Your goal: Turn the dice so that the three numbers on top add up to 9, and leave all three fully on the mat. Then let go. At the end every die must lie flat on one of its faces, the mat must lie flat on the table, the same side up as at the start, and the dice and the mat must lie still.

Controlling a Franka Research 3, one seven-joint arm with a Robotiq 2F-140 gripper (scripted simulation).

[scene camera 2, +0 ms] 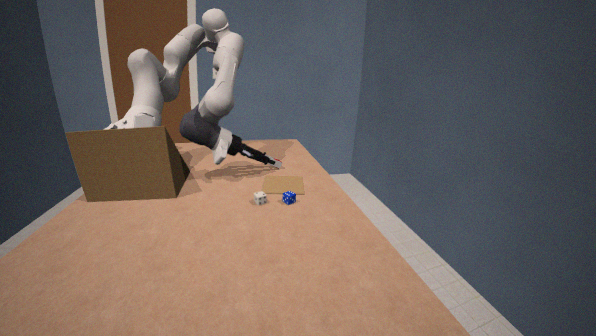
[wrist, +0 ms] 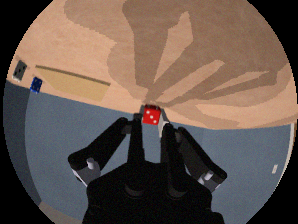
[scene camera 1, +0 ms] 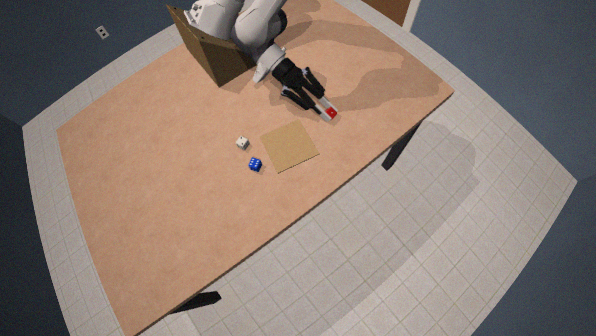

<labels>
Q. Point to a tan mat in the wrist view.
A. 79, 85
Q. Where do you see a tan mat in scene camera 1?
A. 289, 145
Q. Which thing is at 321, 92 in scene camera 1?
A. The gripper.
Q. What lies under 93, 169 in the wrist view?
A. The gripper.
</labels>
